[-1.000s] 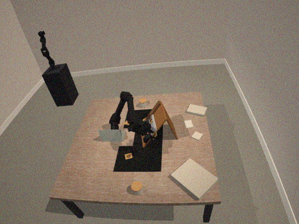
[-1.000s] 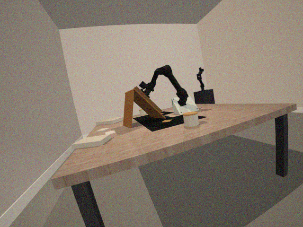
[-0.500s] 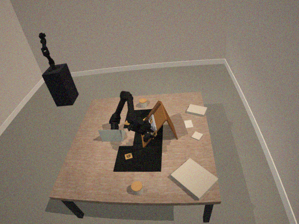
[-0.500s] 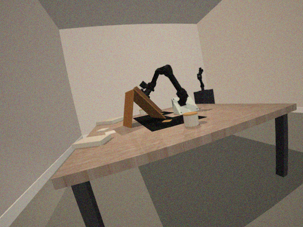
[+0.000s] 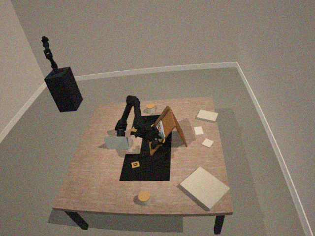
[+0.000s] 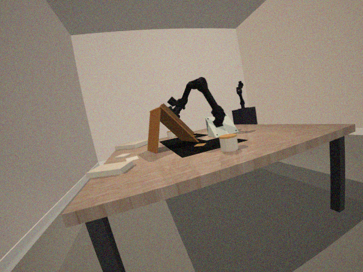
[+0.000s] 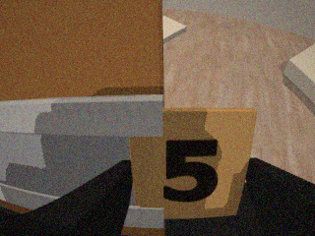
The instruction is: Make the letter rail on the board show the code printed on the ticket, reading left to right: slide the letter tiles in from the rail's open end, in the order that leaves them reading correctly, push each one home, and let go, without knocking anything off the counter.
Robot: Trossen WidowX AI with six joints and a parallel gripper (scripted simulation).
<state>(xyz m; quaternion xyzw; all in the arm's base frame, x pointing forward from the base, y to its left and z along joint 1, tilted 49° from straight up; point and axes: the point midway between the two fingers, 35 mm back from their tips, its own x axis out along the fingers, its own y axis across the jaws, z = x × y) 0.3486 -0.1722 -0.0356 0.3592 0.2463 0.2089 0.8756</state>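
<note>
Now: gripper tip 120 mm to the right of the white ticket, 80 mm past it and 80 mm above it. Round my gripper tip: orange tile (right at my gripper tip); black mat (180 mm behind, 160 mm below, 130 mm to the left).
</note>
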